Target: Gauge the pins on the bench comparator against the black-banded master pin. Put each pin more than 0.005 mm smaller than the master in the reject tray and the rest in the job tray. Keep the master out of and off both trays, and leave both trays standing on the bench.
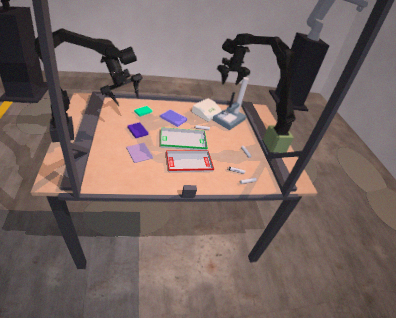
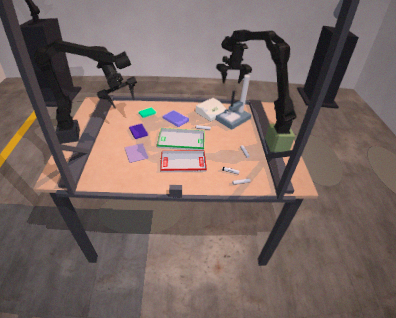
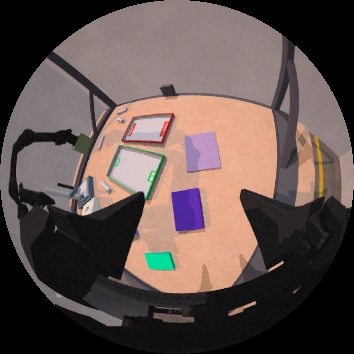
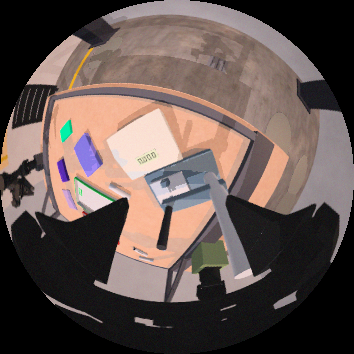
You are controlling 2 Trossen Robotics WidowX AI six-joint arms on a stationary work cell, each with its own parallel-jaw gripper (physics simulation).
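Frame: origin at the left arm's base, x ahead, y left, z up, level; centimetres.
Seen in the pictures: left gripper, fingertip midpoint: (image 1: pixel 128 102) (image 2: pixel 124 104) (image 3: pixel 194 195) (image 4: pixel 33 190); right gripper, fingertip midpoint: (image 1: pixel 229 84) (image 2: pixel 231 83) (image 3: pixel 54 201) (image 4: pixel 177 201); left arm's base at its link origin: (image 2: pixel 66 126) (image 4: pixel 35 162); right arm's base at its link origin: (image 1: pixel 281 131) (image 2: pixel 282 129) (image 3: pixel 75 140) (image 4: pixel 209 269).
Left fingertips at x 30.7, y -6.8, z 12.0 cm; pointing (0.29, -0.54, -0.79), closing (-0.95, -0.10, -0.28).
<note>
Offsets run from my left fingertips to a thing's middle. "spot": to the spot under its first point.
A black-banded master pin {dy -34.4, dx +41.7, dz -17.8 cm} (image 1: pixel 236 170) (image 2: pixel 231 171) lies on the bench right of the red reject tray {dy -24.0, dx +22.6, dz -17.8 cm} (image 1: pixel 189 160) (image 2: pixel 183 160) (image 3: pixel 148 129). One plain pin {dy -41.6, dx +43.8, dz -17.8 cm} (image 1: pixel 248 181) (image 2: pixel 241 182) lies in front of it, another {dy -23.7, dx +53.0, dz -17.8 cm} (image 1: pixel 246 151) (image 2: pixel 244 151) behind it. A third pin {dy -1.2, dx +38.6, dz -17.8 cm} (image 1: pixel 202 127) (image 2: pixel 203 127) (image 4: pixel 120 190) lies behind the green job tray {dy -8.5, dx +25.3, dz -17.7 cm} (image 1: pixel 183 138) (image 2: pixel 181 138) (image 3: pixel 135 170). Both trays are empty. The comparator (image 1: pixel 230 119) (image 2: pixel 234 118) (image 4: pixel 212 160) holds no visible pin. My right gripper (image 1: pixel 231 83) (image 2: pixel 232 81) (image 4: pixel 177 201) is open above it. My left gripper (image 1: pixel 128 99) (image 2: pixel 123 102) (image 3: pixel 194 195) is open above the back left.
A cream display box {spot: dy +11.7, dx +45.0, dz -13.8 cm} (image 1: pixel 205 107) (image 2: pixel 209 107) (image 4: pixel 142 137) adjoins the comparator; its digits are blurred. The comparator's tall pale column {dy +7.1, dx +63.2, dz -4.6 cm} (image 1: pixel 242 95) (image 4: pixel 225 220) and black lever {spot: dy +3.2, dx +55.0, dz -2.8 cm} (image 4: pixel 165 227) rise near my right gripper. Purple, violet, lilac and green {dy +19.3, dx +11.4, dz -17.9 cm} (image 3: pixel 160 261) flat blocks lie left and behind the trays.
</note>
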